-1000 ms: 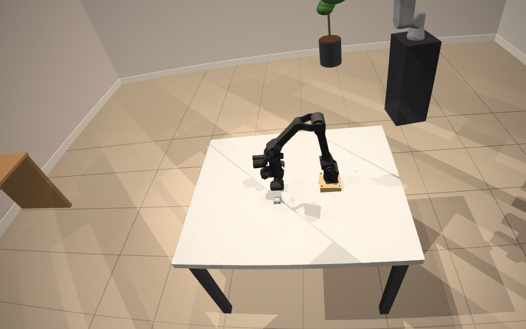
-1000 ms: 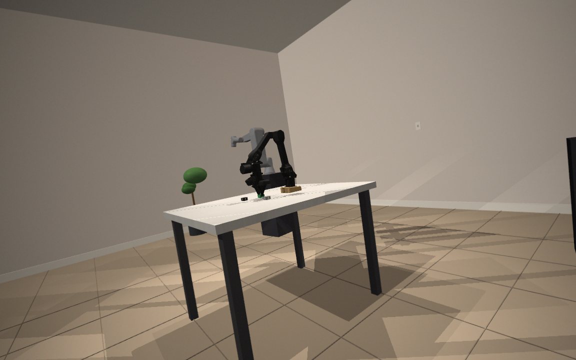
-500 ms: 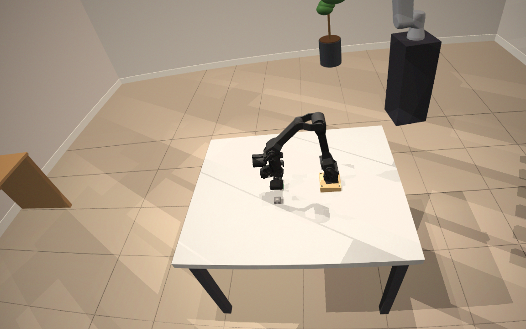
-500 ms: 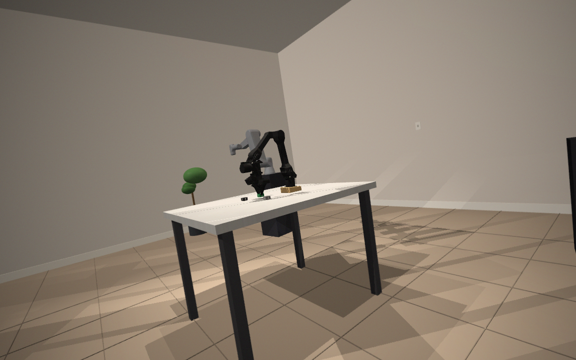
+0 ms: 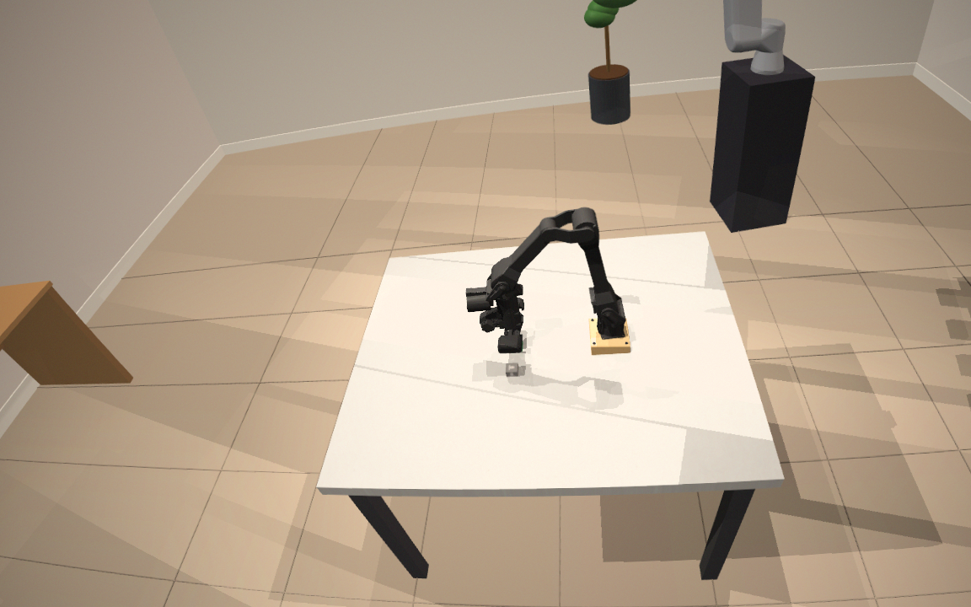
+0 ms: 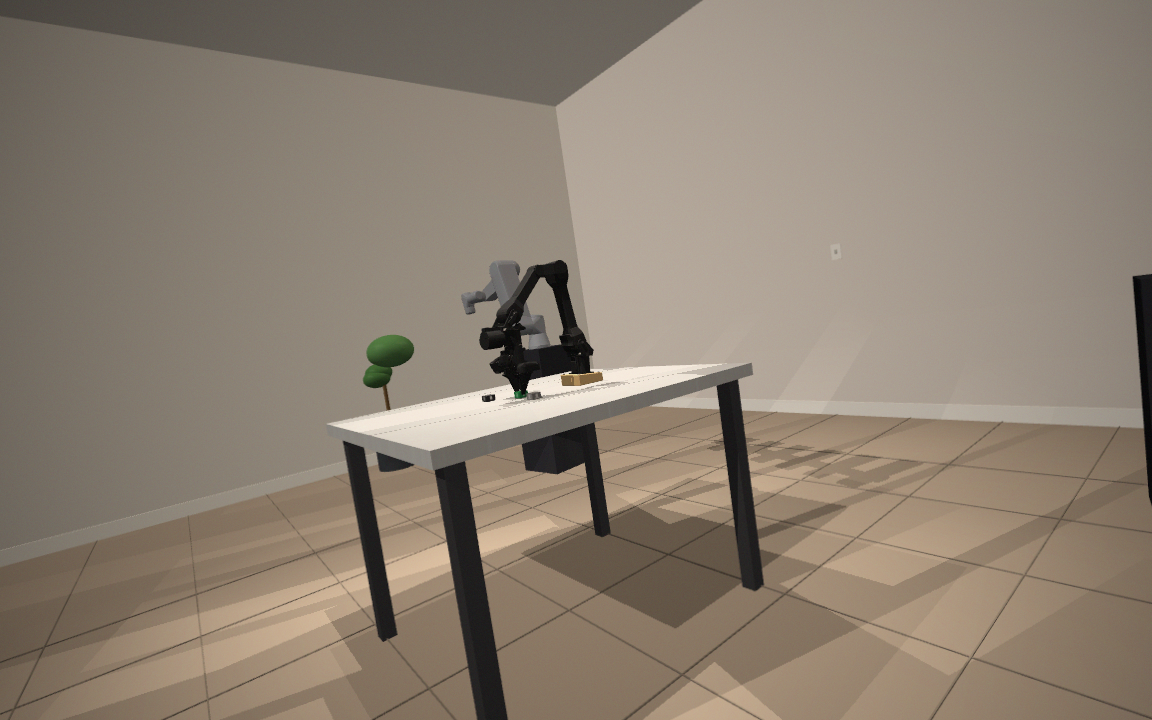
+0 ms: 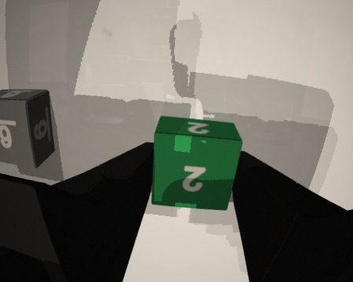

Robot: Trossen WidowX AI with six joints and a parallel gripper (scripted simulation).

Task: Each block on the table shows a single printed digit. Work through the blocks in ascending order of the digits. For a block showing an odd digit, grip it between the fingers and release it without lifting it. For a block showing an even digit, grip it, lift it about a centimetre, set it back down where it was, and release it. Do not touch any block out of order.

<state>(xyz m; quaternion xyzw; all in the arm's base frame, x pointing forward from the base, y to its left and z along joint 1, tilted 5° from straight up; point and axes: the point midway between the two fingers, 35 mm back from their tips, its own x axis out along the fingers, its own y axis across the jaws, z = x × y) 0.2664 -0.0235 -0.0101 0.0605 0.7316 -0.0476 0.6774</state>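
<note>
My gripper tip is now right at the green block. From my gripper tip the other things lie so: grey block (2 cm ahead, 8 cm to the left); black block (4 cm ahead, 11 cm to the right).
</note>
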